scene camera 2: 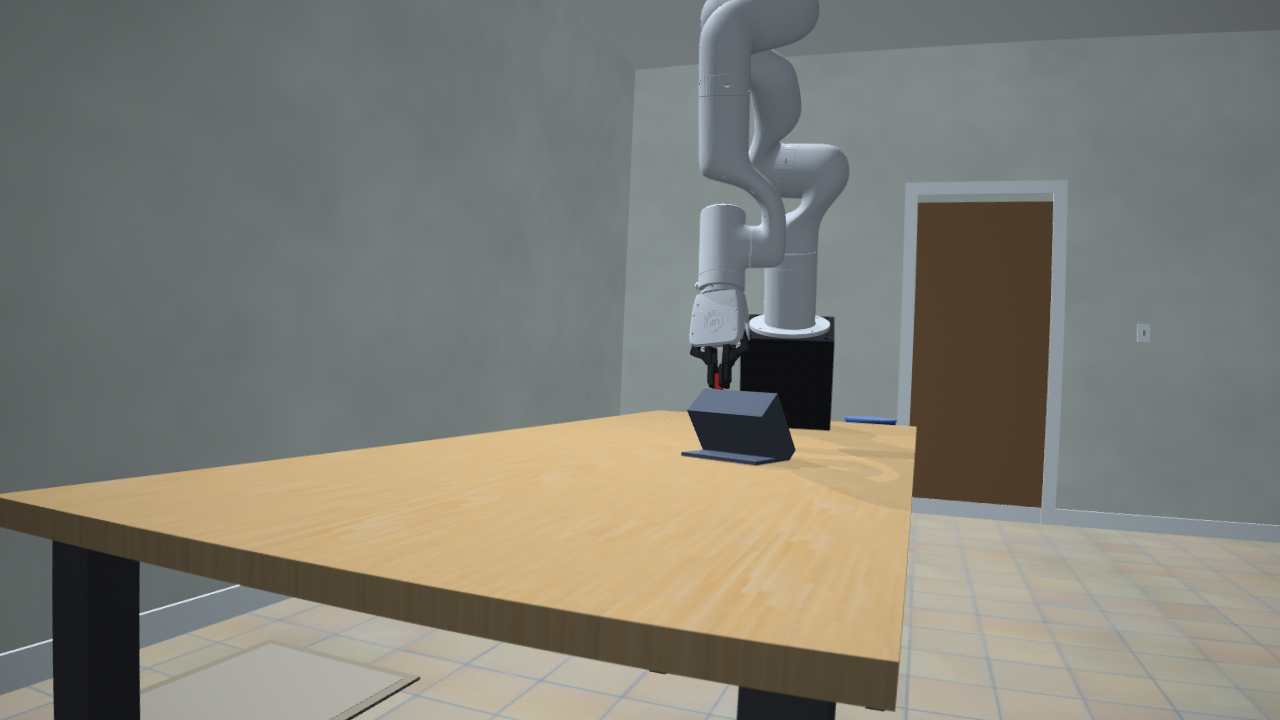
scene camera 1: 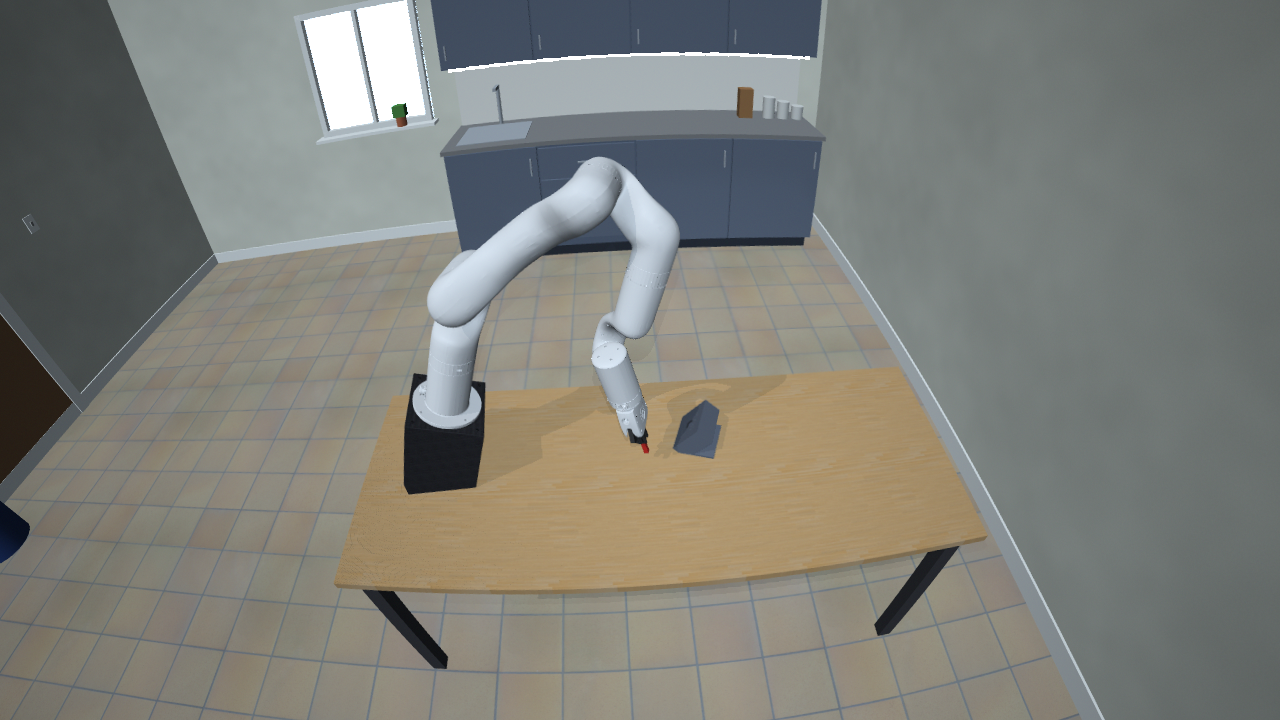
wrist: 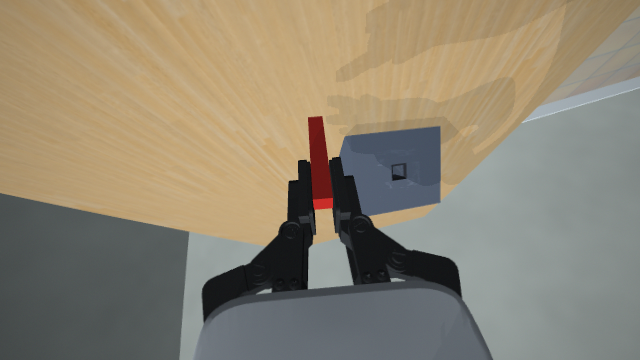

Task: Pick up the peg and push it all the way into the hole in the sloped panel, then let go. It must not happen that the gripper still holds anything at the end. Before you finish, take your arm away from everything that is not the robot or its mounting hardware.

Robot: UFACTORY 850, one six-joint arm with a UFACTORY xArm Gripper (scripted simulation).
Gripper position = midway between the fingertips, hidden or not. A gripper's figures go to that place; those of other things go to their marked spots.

My gripper (wrist: 320, 172): 13 cm from the lens. A red peg (wrist: 322, 194) is 12 cm from the lens.
